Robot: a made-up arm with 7 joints. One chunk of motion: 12 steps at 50 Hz.
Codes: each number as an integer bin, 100 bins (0 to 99) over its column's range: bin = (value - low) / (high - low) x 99, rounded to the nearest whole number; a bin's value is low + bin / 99 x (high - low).
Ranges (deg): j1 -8..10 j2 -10..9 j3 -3..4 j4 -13..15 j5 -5..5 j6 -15..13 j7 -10..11
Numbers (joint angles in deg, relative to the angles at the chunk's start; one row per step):
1: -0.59 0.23 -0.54 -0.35 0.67 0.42 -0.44
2: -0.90 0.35 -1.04 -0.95 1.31 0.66 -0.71
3: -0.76 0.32 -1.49 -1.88 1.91 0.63 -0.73
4: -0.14 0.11 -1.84 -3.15 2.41 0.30 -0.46
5: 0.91 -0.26 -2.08 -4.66 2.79 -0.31 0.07
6: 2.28 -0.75 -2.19 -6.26 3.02 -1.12 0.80
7: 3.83 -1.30 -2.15 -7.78 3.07 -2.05 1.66
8: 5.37 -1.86 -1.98 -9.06 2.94 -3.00 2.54
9: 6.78 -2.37 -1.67 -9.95 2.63 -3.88 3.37
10: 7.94 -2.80 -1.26 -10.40 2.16 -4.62 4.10
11: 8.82 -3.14 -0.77 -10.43 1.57 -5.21 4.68
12: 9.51 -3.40 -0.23 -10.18 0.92 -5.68 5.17
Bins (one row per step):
1: 41 53 35 45 56 55 45
2: 39 54 28 43 62 55 44
3: 40 54 21 39 68 55 44
4: 43 53 16 35 73 54 45
5: 49 51 13 29 77 52 47
6: 57 48 11 24 79 49 51
7: 65 45 12 18 80 46 55
8: 74 42 14 14 79 42 59
9: 81 40 19 11 76 39 63
10: 88 38 25 9 71 37 66
11: 93 36 32 9 65 35 69
12: 96 34 39 10 59 33 72

